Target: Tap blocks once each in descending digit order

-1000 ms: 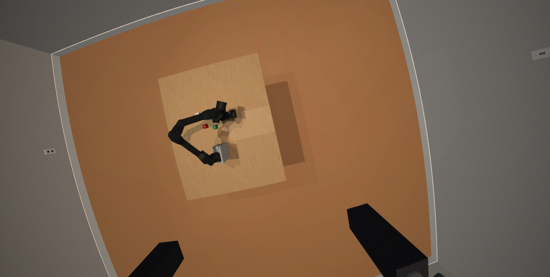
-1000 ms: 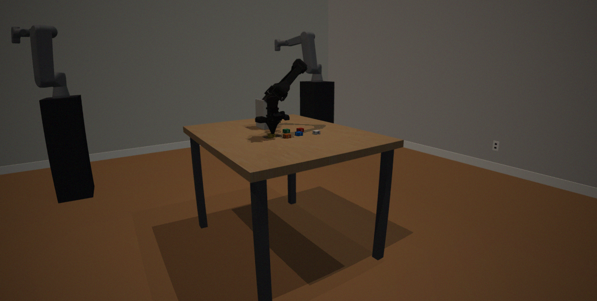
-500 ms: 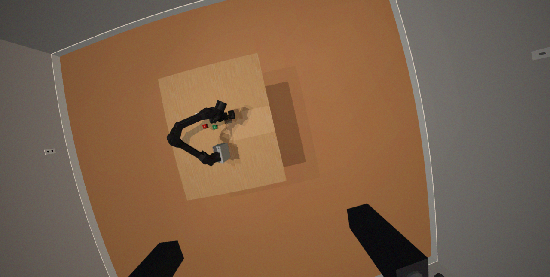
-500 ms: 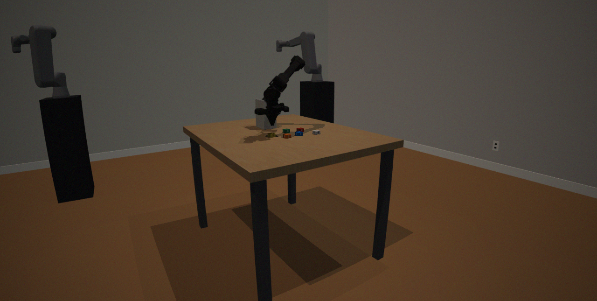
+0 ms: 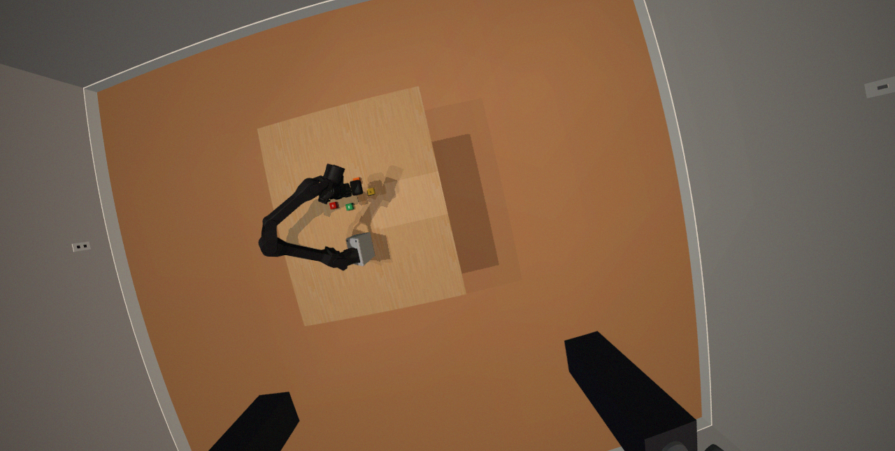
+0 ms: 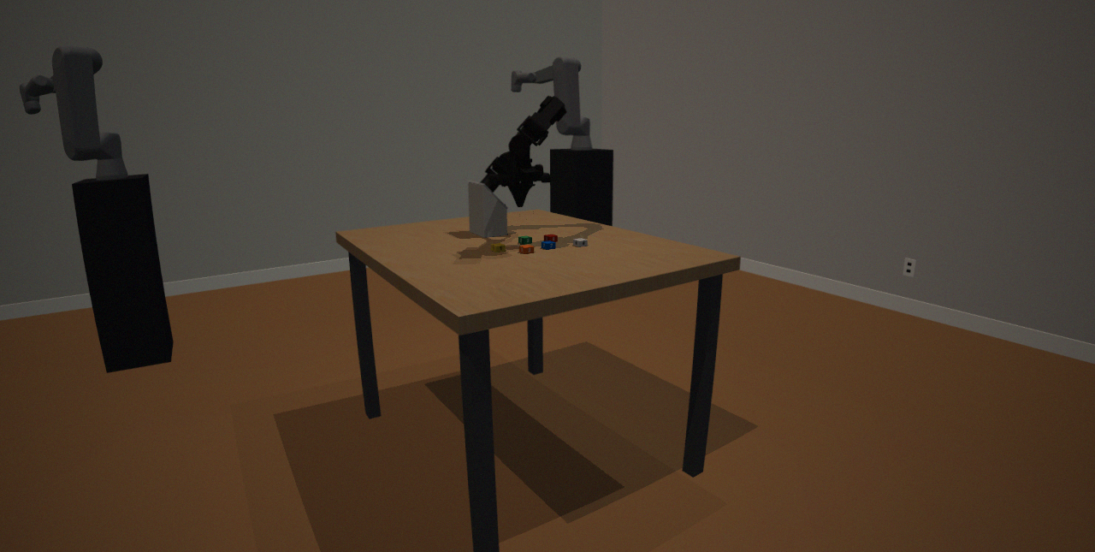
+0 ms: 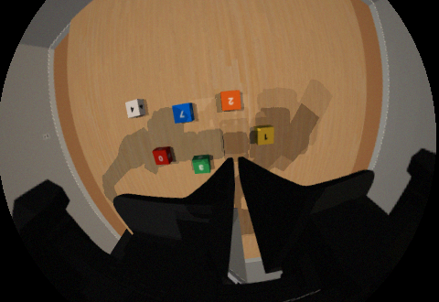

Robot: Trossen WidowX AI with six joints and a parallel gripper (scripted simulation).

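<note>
Now: gripper tip 140 mm to the right of the red block, 120 mm above it and 40 mm past it. The rest, counted from my gripper tip: orange block: 120 mm below, 50 mm ahead, 10 mm to the right; then blue block: 120 mm below, 80 mm to the left, 40 mm ahead; then yellow block: 120 mm below, 70 mm to the right, 20 mm behind.
</note>
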